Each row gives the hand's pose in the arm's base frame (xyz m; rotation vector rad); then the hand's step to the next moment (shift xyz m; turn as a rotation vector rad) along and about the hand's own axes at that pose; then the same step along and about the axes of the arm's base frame.
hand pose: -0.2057 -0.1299 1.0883 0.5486 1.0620 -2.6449
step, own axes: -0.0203 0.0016 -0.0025 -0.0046 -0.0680 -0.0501
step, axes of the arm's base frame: 0.0195 0.0022 0.0060 -0.0071 0.0837 0.0103
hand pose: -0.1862 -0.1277 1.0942 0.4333 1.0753 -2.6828
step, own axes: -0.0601 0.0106 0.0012 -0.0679 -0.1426 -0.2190
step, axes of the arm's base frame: 0.0591 -0.0028 0.0151 0.0609 0.2605 -0.0366
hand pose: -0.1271 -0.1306 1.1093 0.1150 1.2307 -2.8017
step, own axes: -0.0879 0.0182 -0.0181 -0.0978 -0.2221 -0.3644
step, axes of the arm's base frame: 0.0899 0.0048 -0.0167 0.0878 0.4226 -0.0736
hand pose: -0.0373 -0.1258 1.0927 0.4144 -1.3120 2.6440
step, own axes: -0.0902 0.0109 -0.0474 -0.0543 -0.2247 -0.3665
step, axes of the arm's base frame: 0.0744 0.0294 -0.0640 0.0468 0.4267 -0.0591
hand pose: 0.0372 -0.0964 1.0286 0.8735 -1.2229 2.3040
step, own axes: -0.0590 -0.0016 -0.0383 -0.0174 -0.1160 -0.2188
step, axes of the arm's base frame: 0.0309 0.0302 -0.0555 0.0063 0.2456 -0.0359
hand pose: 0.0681 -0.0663 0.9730 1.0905 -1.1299 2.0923
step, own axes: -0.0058 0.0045 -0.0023 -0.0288 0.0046 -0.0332
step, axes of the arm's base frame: -0.0011 -0.0007 -0.0076 -0.0013 0.0241 -0.0370
